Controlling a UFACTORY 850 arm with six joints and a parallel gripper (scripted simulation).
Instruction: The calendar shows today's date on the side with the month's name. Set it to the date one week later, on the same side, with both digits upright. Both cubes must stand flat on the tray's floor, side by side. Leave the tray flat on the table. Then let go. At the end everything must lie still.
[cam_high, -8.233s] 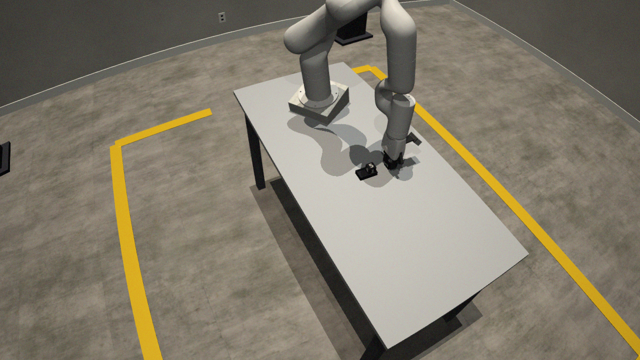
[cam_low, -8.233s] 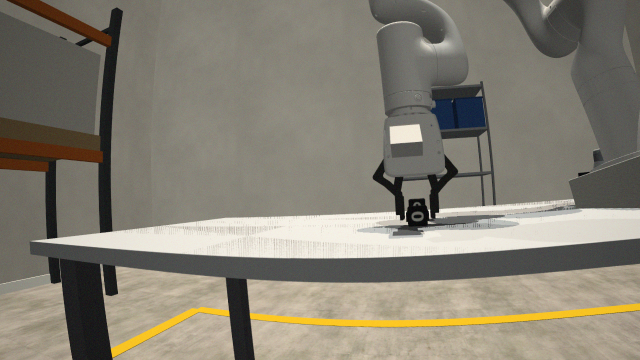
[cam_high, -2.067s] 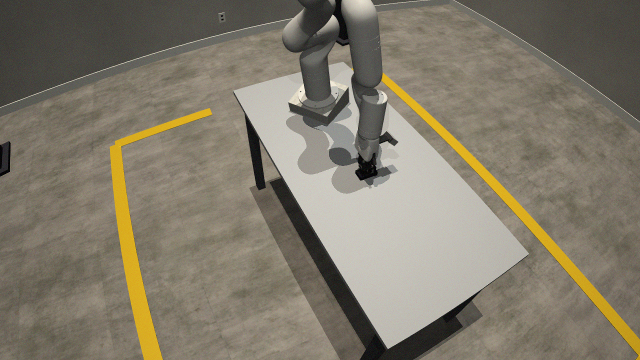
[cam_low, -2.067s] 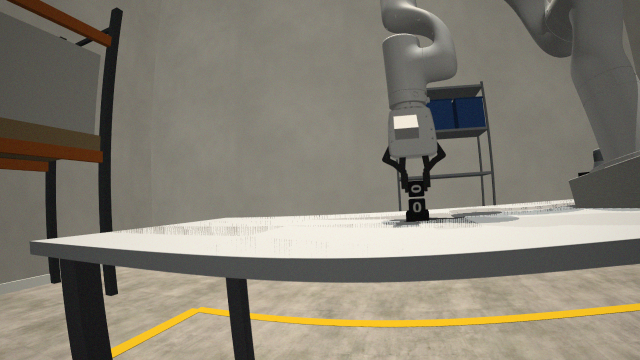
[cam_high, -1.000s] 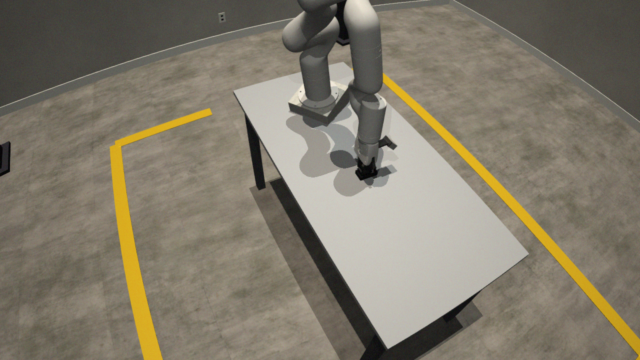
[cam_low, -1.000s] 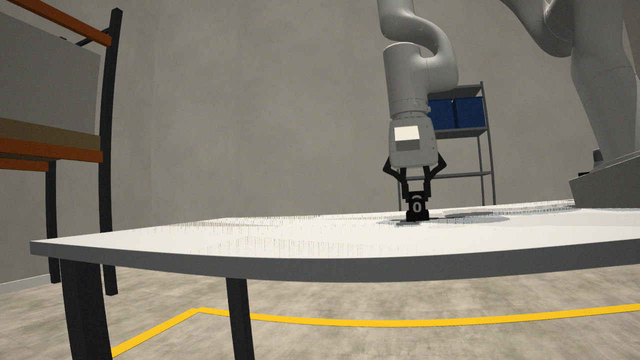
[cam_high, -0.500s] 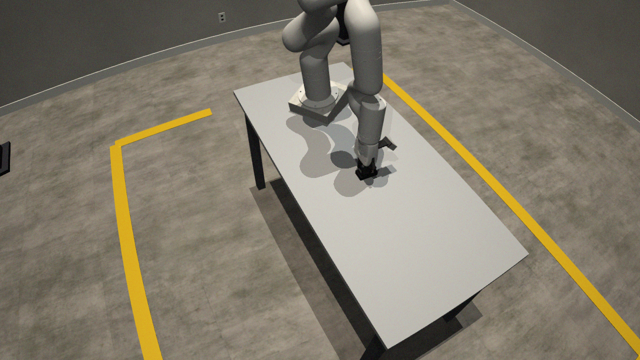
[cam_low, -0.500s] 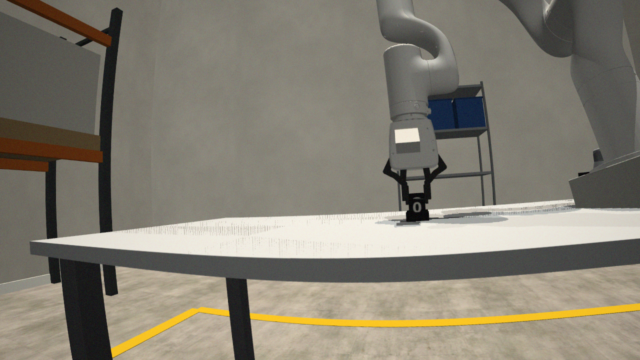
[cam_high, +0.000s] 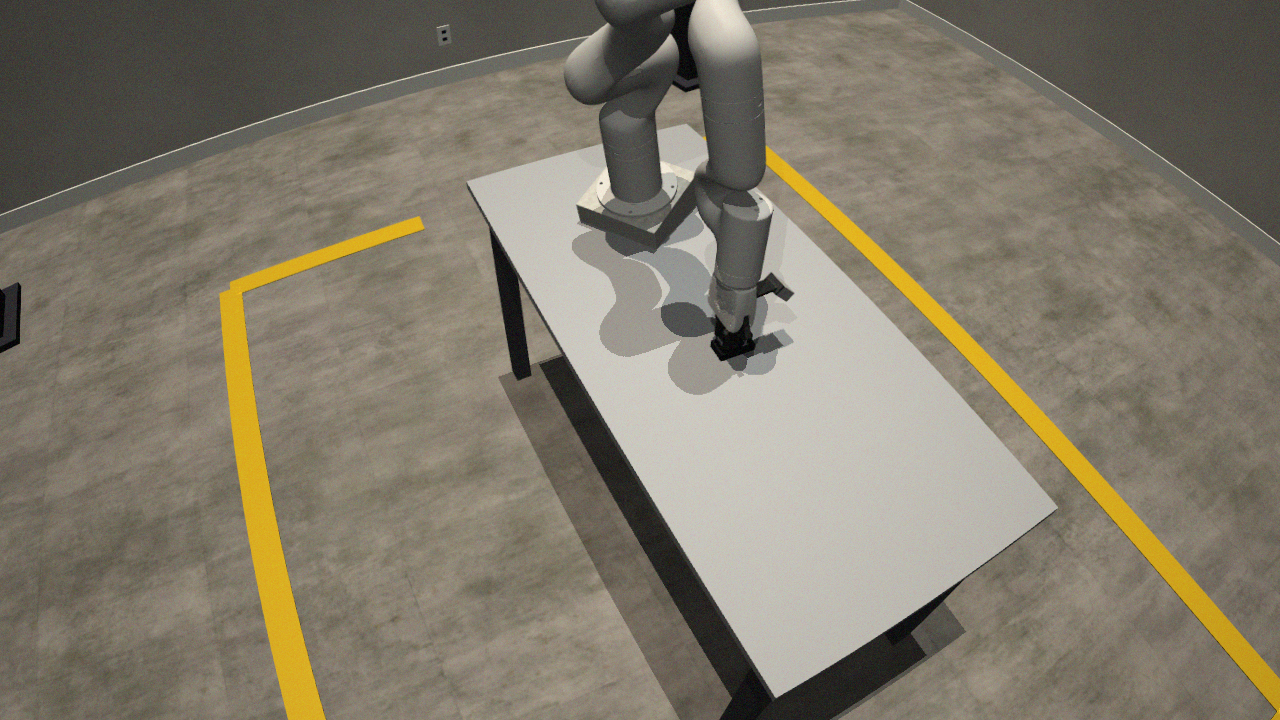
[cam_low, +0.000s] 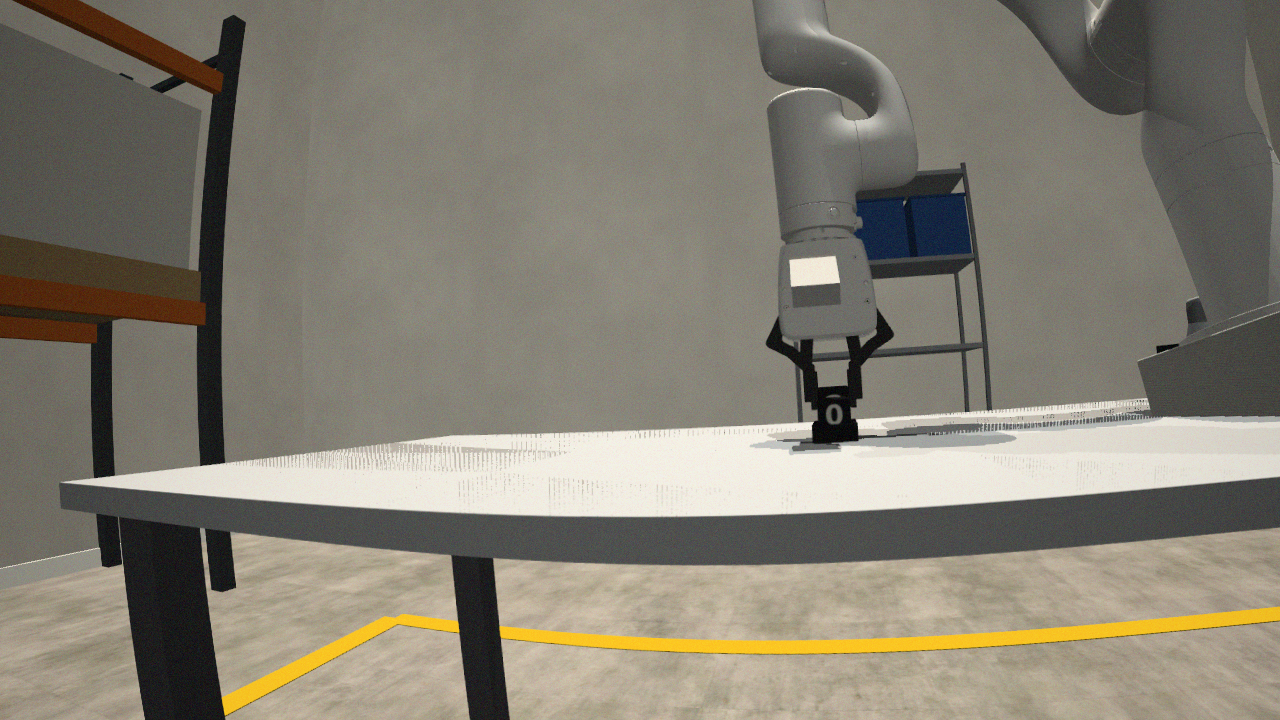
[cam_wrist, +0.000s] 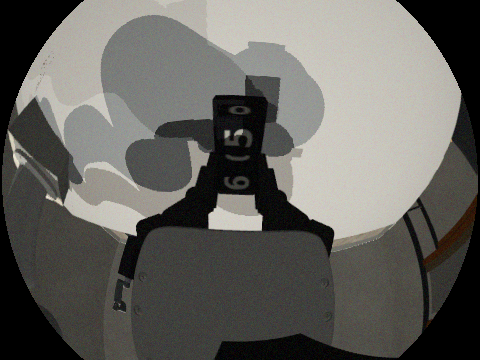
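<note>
The black tray is 20 mm to the left of my hand and 40 mm below it. Also, from my hand: black cube: 10 mm below.
</note>
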